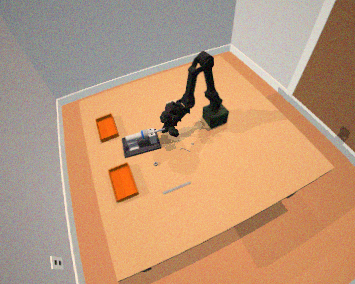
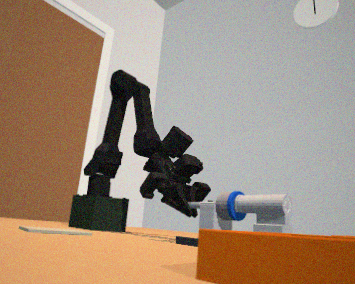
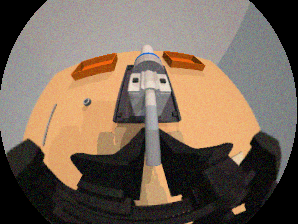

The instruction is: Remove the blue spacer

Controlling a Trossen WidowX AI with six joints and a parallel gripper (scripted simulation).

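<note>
The grey shaft is 5 cm ahead of my gripper tip, 2 cm to the right of it and 2 cm above it. From my gripper tip the other things lie so: blue spacer (11 cm ahead, 4 cm to the right, 2 cm above); then grey spacer (10 cm ahead, 3 cm to the right, 2 cm above); then fixture (14 cm ahead, 5 cm to the right, 1 cm below).
</note>
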